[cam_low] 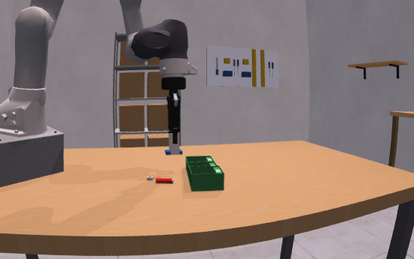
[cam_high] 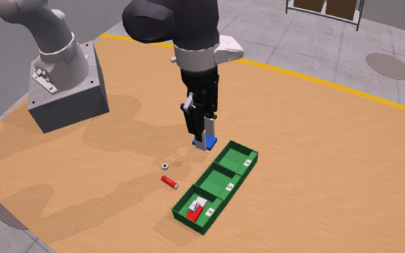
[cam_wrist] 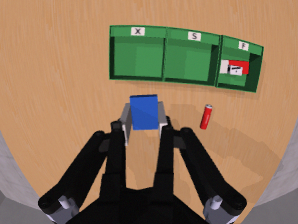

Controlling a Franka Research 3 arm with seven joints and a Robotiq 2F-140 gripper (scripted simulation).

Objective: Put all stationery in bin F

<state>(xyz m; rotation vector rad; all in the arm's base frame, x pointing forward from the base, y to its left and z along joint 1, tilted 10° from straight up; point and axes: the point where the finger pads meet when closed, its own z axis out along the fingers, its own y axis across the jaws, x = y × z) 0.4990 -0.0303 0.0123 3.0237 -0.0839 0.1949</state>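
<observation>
The flat blue block is 3 cm below my hand. The rest, counted from my hand: red cylinder (11 cm to the right, 9 cm below, 5 cm behind); metal nut (9 cm below, 9 cm behind, 7 cm to the right); green three-compartment bin (8 cm to the right, 7 cm below, 7 cm ahead).
</observation>
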